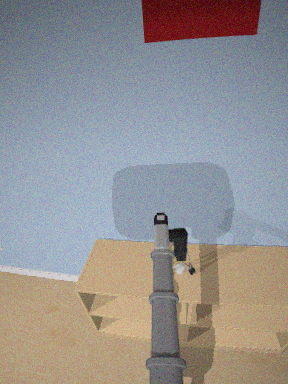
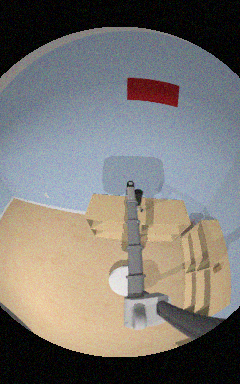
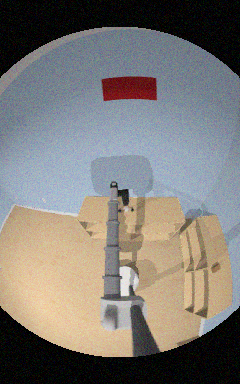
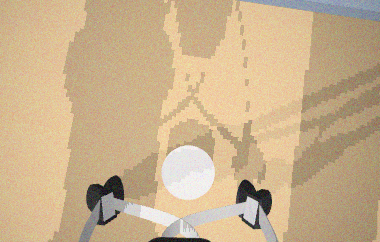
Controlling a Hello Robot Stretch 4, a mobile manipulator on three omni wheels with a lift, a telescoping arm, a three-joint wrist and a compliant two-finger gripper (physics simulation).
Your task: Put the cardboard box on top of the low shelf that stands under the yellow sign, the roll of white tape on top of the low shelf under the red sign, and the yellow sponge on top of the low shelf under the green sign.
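Pixels of known places: gripper, between the fingertips: (image 1: 179,273) (image 3: 125,211) (image 4: 180,193); robot's base, origin of its link: (image 2: 125,279) (image 3: 121,279).
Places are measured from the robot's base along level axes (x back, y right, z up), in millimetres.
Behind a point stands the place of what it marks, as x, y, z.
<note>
The roll of white tape (image 1: 180,269) @[-748, 96, 606] (image 3: 125,209) @[-745, 87, 605] (image 4: 188,172) @[-760, 94, 606] shows as a white disc over the top of the low shelf (image 1: 120,265) @[-796, -241, 582] (image 2: 107,206) @[-799, -220, 582] (image 3: 95,206) @[-822, -260, 582] (image 4: 280,65) @[-877, 192, 582] and appears to rest there. My gripper (image 4: 180,193) @[-737, 87, 584] is open around it, the fingertips well apart with a gap on each side of the roll. The red sign (image 1: 200,17) @[-979, 174, 1684] (image 2: 152,92) @[-980, 165, 1701] (image 3: 129,88) @[-979, 174, 1709] is on the wall above this shelf. A small brown box (image 2: 217,267) @[84, 918, 632] (image 3: 215,267) @[84, 909, 632], likely the cardboard box, lies on another low shelf at the right. The yellow sponge and the yellow and green signs do not show.
The second low shelf (image 2: 212,237) @[-284, 1023, 582] (image 3: 210,237) @[-253, 1008, 582] stands at the right, close to the first one's right end. My telescoping arm (image 1: 164,320) @[-320, 1, 1002] (image 2: 134,260) @[-160, -4, 1005] (image 3: 111,260) @[-165, 2, 1005] reaches over the floor and the first shelf. The blue wall rises directly behind that shelf.
</note>
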